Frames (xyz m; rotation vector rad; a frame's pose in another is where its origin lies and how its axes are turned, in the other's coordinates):
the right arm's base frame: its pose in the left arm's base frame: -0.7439 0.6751 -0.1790 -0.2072 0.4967 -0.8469
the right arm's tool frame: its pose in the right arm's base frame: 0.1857 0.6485 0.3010 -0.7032 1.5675 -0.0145
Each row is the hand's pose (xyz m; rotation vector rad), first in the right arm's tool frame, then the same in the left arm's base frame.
Working: the right arm's tool frame: its pose in the left arm's base frame: -0.0596 0.9504 -0.2189 -0.1477 2.2689 -0.6798

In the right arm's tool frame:
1: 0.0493 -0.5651 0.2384 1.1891 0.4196 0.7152
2: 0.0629 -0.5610 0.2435 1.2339 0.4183 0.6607
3: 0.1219 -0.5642 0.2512 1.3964 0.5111 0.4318
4: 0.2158 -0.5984 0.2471 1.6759 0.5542 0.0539
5: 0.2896 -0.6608 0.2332 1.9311 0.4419 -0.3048
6: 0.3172 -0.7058 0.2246 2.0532 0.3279 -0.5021
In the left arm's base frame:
1: 0.0163 0.3520 -0.0974 1.3808 1.6791 -1.5673
2: 0.0105 0.3492 -0.1111 1.3436 1.6562 -1.6440
3: -0.0264 0.3254 -0.1513 1.2319 1.6190 -1.9776
4: -0.0995 0.2697 -0.1909 0.9724 1.3835 -2.4759
5: -0.1678 0.2002 -0.1975 0.6365 0.9865 -2.8059
6: -0.1978 0.1572 -0.1869 0.4283 0.7316 -2.9109

